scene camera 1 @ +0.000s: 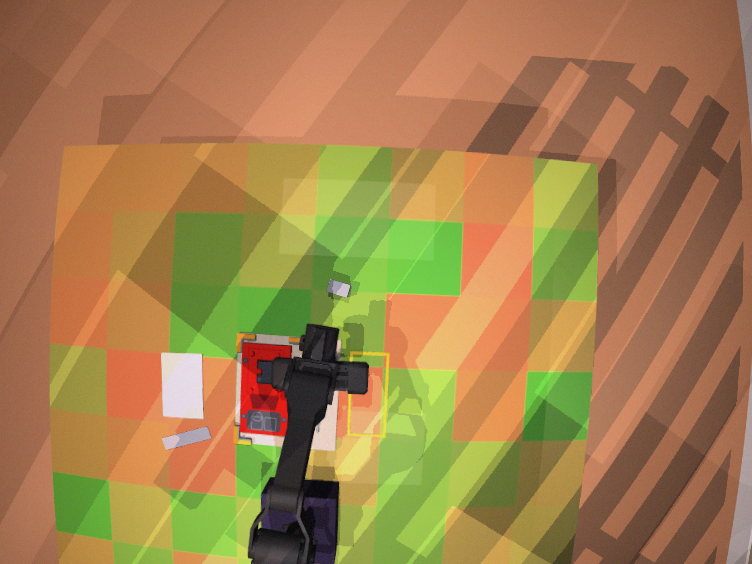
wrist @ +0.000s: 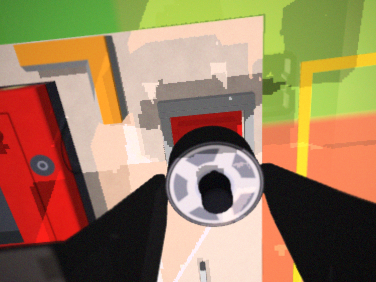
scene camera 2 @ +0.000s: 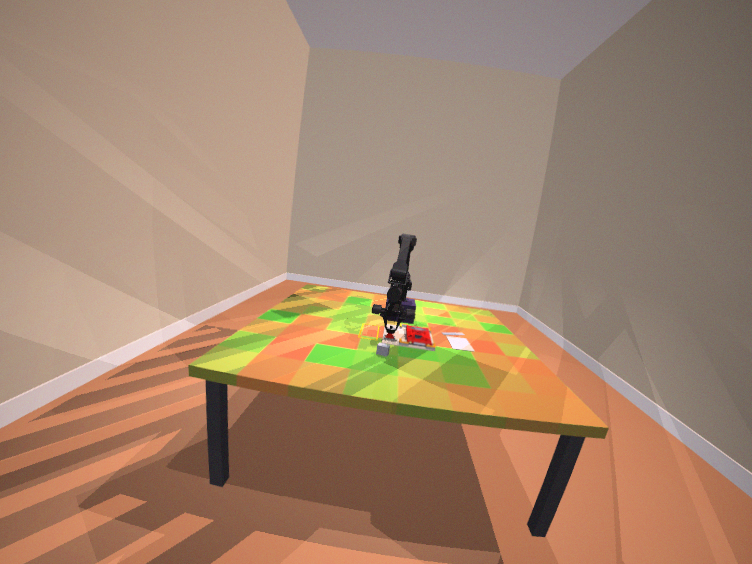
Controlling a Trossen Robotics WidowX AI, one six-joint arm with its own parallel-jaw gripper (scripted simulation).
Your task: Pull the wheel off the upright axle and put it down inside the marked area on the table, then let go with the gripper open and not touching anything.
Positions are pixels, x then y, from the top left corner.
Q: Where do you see a red fixture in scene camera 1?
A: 263, 410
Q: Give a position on a red fixture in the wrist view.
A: At 52, 202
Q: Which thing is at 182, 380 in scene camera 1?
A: A white sheet.
